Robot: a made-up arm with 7 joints.
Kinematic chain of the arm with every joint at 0, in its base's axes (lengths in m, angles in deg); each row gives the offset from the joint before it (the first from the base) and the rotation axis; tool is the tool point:
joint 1: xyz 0 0.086 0 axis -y
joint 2: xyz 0 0.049 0 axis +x
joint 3: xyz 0 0 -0.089 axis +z
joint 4: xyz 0 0 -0.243 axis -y
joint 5: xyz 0 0 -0.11 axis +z
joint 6: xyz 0 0 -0.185 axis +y
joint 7: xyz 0 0 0 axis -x
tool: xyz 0 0 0
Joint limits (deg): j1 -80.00..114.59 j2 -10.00..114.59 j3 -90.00..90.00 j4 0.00..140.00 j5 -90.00..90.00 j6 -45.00..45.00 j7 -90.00..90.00
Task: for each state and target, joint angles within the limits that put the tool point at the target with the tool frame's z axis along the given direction. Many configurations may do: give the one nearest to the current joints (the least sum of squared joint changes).
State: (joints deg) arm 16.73 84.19 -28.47 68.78 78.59 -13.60 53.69
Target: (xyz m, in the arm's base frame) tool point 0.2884 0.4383 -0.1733 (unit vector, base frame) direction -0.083 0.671 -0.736
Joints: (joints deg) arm 1.64 45.81 16.01 87.67 90.00 -19.70 85.39
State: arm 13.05 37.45 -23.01 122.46 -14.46 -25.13 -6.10
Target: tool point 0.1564 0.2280 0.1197 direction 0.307 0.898 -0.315
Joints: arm 52.71 58.00 1.58 139.89 -16.52 -36.85 -3.68
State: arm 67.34 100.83 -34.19 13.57 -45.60 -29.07 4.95
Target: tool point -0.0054 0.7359 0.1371 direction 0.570 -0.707 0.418
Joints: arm 33.14 108.59 -48.63 21.17 -64.20 -39.12 48.30
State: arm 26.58 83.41 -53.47 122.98 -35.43 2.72 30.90
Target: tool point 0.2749 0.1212 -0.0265 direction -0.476 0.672 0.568
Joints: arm 56.78 48.97 -56.42 128.07 -29.95 -1.57 55.08
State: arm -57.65 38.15 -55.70 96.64 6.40 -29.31 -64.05
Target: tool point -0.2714 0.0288 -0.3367 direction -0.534 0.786 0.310
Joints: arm -46.80 26.97 -78.33 89.69 -10.31 -30.61 -32.65
